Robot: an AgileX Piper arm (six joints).
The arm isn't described. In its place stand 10 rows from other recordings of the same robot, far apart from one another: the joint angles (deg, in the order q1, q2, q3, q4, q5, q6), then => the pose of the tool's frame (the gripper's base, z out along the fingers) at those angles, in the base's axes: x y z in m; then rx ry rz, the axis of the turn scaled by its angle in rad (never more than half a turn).
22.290, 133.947, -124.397, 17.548, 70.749, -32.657 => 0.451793 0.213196 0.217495 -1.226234 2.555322 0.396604
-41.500, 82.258, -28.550, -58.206, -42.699, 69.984 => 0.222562 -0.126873 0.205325 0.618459 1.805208 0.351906
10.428, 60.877, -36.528, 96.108, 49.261, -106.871 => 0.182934 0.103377 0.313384 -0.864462 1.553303 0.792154
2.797, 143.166, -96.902, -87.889, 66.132, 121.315 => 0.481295 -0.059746 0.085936 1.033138 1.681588 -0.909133
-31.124, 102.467, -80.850, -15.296, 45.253, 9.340 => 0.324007 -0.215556 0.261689 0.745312 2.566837 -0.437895
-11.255, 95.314, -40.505, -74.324, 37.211, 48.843 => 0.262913 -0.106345 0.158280 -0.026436 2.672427 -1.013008
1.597, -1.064, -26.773, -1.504, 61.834, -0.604 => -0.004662 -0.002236 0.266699 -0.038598 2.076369 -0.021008
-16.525, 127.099, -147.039, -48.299, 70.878, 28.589 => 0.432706 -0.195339 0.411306 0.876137 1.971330 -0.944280
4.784, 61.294, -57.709, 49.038, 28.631, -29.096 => 0.225370 0.051904 0.390786 -0.066419 1.910559 0.598396
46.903, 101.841, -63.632, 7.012, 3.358, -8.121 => 0.266450 0.285717 0.218328 -0.917577 2.049818 0.447281
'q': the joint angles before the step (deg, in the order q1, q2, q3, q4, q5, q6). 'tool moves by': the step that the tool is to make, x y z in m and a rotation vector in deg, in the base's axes. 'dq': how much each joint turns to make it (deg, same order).
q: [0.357 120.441 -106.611 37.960 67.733 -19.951]
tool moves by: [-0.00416 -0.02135 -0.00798 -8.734 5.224 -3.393]
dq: [-1.146 -0.001 -0.215 -10.582 2.634 6.320]
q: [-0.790 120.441 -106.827 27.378 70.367 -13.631]
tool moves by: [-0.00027 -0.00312 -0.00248 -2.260 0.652 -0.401]
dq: [0.027 0.106 -0.001 -2.503 0.127 0.970]
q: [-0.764 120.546 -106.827 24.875 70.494 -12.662]
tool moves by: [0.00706 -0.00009 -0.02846 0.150 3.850 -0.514]
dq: [0.000 3.626 -0.002 0.000 0.002 0.571]
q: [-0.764 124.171 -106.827 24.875 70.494 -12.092]
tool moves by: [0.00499 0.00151 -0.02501 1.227 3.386 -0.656]
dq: [0.000 3.235 0.000 1.167 0.000 0.413]
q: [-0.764 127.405 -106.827 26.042 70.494 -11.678]
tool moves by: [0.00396 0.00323 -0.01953 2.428 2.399 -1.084]
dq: [0.000 2.638 0.002 2.533 -0.341 0.220]
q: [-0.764 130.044 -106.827 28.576 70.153 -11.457]
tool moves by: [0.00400 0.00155 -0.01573 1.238 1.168 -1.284]
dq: [0.001 2.107 -0.085 1.467 -1.127 0.317]
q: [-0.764 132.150 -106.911 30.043 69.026 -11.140]
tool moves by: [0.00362 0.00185 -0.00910 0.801 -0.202 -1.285]
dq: [0.112 1.205 0.001 1.182 -1.722 0.178]
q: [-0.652 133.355 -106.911 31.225 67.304 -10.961]
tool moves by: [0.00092 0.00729 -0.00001 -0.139 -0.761 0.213]
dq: [0.922 0.000 0.001 0.042 -1.020 0.230]
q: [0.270 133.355 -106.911 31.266 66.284 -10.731]
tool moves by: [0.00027 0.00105 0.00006 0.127 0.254 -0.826]
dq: [0.122 0.001 -0.002 0.093 -0.217 0.925]
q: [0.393 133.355 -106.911 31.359 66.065 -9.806]
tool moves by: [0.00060 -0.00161 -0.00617 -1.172 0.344 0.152]
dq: [0.000 0.650 -0.002 -1.188 -0.404 0.110]
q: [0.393 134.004 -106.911 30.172 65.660 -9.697]
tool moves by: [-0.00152 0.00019 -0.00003 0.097 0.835 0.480]
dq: [0.000 0.001 -0.002 -0.086 0.965 0.001]
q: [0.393 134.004 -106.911 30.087 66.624 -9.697]
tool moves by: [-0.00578 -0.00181 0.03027 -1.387 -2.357 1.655]
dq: [0.000 -3.851 0.000 -1.805 1.834 -0.217]
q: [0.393 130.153 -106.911 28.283 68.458 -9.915]
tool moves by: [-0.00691 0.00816 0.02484 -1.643 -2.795 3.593]
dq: [1.278 -3.234 0.003 -1.778 1.211 -1.419]
